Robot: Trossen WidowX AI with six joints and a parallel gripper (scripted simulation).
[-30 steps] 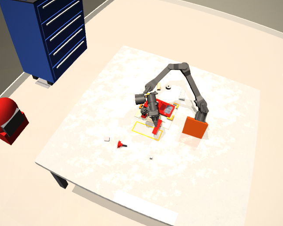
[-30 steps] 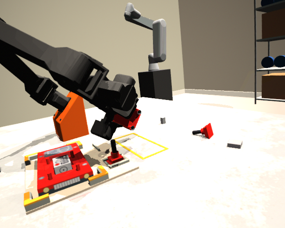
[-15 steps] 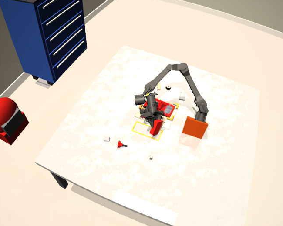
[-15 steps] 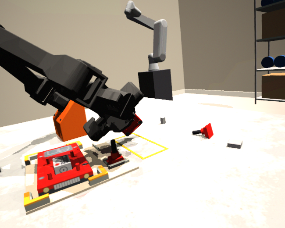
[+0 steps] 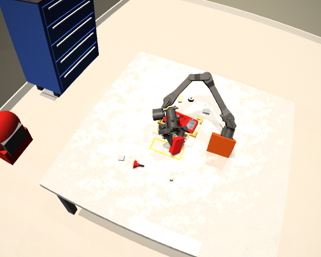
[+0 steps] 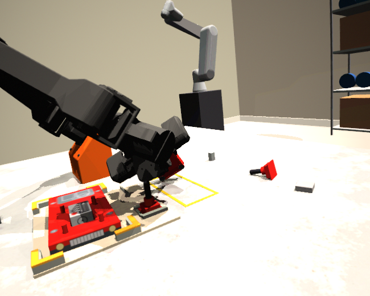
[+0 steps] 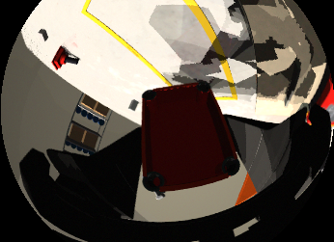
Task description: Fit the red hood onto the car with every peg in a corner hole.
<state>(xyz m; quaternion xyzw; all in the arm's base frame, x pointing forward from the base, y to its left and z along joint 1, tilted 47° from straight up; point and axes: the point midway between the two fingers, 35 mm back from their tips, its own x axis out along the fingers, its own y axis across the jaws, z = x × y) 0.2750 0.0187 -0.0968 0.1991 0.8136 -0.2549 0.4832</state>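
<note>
The hood is 1 cm behind my gripper tip and 1 cm above it. Also, from my gripper tip: grey engine block (21 cm to the right, 7 cm ahead, 3 cm below).
</note>
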